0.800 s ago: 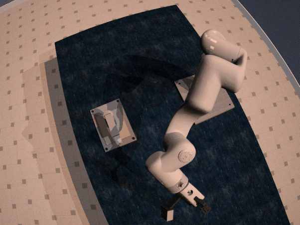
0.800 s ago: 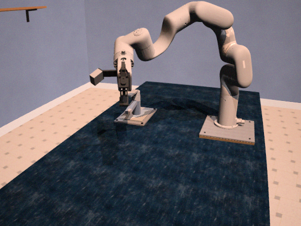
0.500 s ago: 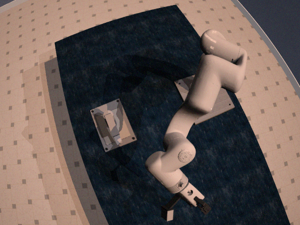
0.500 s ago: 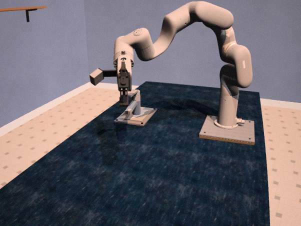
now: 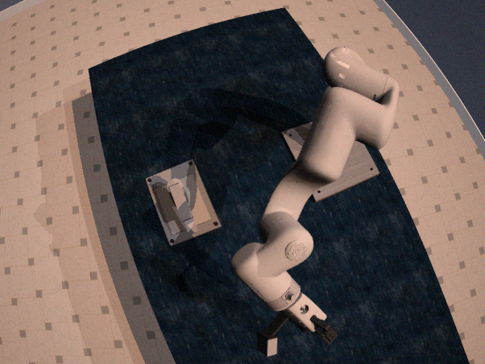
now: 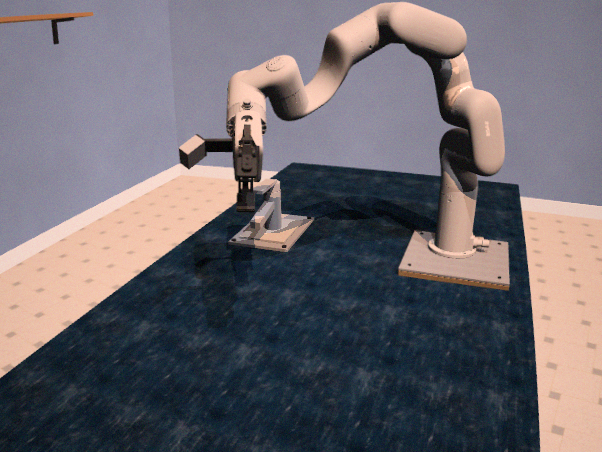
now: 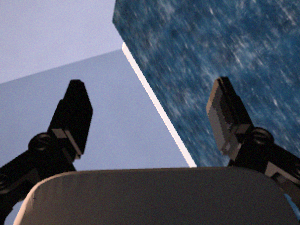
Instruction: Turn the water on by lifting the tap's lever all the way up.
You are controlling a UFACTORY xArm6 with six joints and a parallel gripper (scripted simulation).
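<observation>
Right now the pale lever is 500 mm to the right of my hand, 160 mm below it and 110 mm ahead of it.
</observation>
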